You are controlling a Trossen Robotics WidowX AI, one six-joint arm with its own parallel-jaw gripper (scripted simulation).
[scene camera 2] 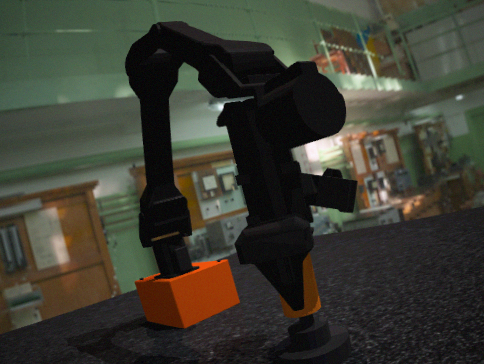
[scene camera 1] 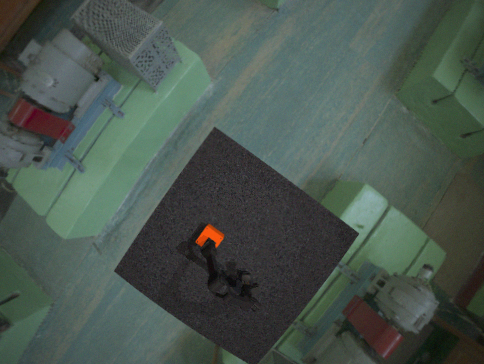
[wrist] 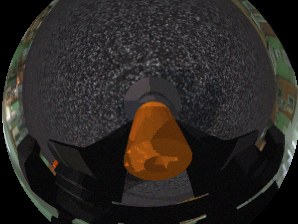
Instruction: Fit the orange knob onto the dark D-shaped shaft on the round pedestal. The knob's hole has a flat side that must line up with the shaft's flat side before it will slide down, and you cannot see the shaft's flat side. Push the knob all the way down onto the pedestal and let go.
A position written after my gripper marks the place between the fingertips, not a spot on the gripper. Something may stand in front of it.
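Note:
An orange knob (scene camera 2: 312, 303), visible also as the knob (wrist: 157, 150), is held by my gripper (scene camera 2: 299, 303). Scene camera 1 does not show the knob, hidden by my gripper. The wrist view contains my gripper (wrist: 153, 125) too.

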